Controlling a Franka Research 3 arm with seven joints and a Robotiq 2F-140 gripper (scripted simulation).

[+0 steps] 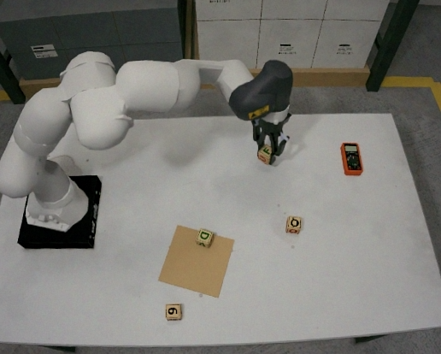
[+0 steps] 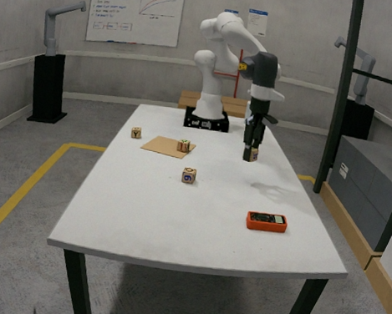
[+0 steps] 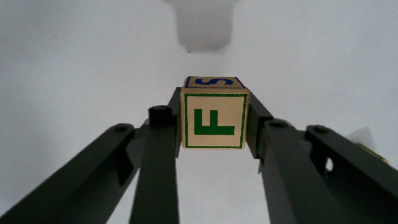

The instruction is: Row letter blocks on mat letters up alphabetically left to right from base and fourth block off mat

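The tan mat is 33 cm to the right of my hand, 24 cm behind it and 12 cm below it. The rest, counted from my hand: orange multimeter (34 cm ahead, 10 cm below, 4 cm to the left); then block (26 cm to the right, 22 cm behind, 9 cm below); then white bottle (87 cm behind, 12 cm to the left, 4 cm below).
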